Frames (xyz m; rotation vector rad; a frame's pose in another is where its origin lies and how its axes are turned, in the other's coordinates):
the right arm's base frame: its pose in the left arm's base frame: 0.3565 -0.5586 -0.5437 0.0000 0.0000 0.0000
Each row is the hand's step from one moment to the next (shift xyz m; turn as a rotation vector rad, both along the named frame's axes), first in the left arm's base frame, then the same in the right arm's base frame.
Working: the left arm's base frame: its pose in the right arm's base frame: -0.3565 0.5586 0.5437 0.0000 0.0000 0.0000

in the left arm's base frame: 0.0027 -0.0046 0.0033 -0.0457 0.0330 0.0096
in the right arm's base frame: 0.0027 -0.0046 0.0033 -0.0457 0.0330 0.0096
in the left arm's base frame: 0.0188 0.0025 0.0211 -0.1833 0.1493 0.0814
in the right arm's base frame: 0.0188 0.0025 0.0211 -0.1833 0.1493 0.0814
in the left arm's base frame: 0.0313 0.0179 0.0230 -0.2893 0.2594 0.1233
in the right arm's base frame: 0.0313 0.0179 0.0230 -0.2893 0.2594 0.1233
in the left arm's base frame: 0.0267 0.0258 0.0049 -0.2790 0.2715 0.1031
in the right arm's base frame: 0.0267 0.0258 0.0049 -0.2790 0.2715 0.1031
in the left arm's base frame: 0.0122 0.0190 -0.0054 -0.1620 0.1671 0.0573
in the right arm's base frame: 0.0122 0.0190 -0.0054 -0.1620 0.1671 0.0573
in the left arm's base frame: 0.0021 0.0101 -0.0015 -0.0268 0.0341 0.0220
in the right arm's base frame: 0.0021 0.0101 -0.0015 -0.0268 0.0341 0.0220
